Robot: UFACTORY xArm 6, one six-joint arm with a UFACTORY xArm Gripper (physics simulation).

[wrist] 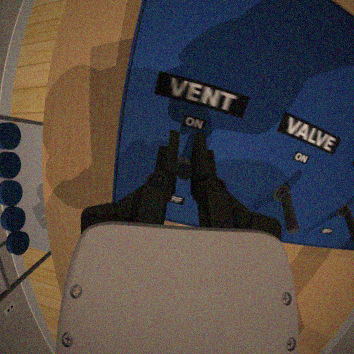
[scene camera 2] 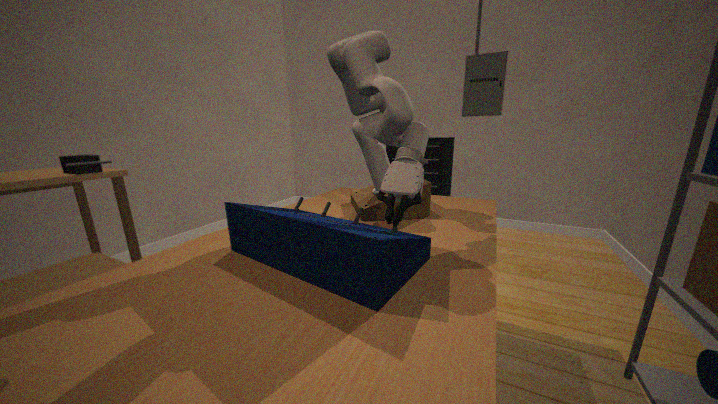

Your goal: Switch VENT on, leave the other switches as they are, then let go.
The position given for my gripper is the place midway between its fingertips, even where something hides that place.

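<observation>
You'd find my gripper at (scene camera 2: 391, 222) and also at (wrist: 185, 144), and there's a blue switch panel that's visible at (scene camera 2: 367, 264) and at (wrist: 264, 88) too.
</observation>
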